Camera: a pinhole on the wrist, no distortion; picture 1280 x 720 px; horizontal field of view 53.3 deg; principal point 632.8 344.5 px. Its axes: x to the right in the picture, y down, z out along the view. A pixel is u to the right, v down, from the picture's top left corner.
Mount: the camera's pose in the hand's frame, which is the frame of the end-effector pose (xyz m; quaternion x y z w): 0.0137 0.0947 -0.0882 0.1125 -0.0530 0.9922 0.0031
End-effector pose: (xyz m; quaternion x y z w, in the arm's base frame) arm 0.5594 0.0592 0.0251 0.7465 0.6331 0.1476 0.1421
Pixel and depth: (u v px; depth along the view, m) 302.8 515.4 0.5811
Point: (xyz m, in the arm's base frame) 0.7382 0.3398 -0.3774
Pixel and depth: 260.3 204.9 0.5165
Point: 0.8439 0.3075 -0.2772
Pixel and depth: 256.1 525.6 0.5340
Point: 0.7253 0.3366 -0.3315
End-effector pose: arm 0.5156 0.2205 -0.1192 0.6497 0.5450 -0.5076 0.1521
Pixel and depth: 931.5 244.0 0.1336
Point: 0.5681 0.1581 -0.1840
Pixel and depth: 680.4 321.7 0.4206
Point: 0.3953 0.0078 -0.3578
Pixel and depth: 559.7 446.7 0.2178
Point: 0.4960 0.1532 -0.2515
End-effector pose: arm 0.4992 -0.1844 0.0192 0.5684 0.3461 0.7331 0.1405
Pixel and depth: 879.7 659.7 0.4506
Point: 0.8102 0.0021 0.0370
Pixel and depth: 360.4 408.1 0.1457
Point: 0.5309 -0.1749 0.1288
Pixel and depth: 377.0 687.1 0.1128
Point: 0.5021 -0.1818 0.1003
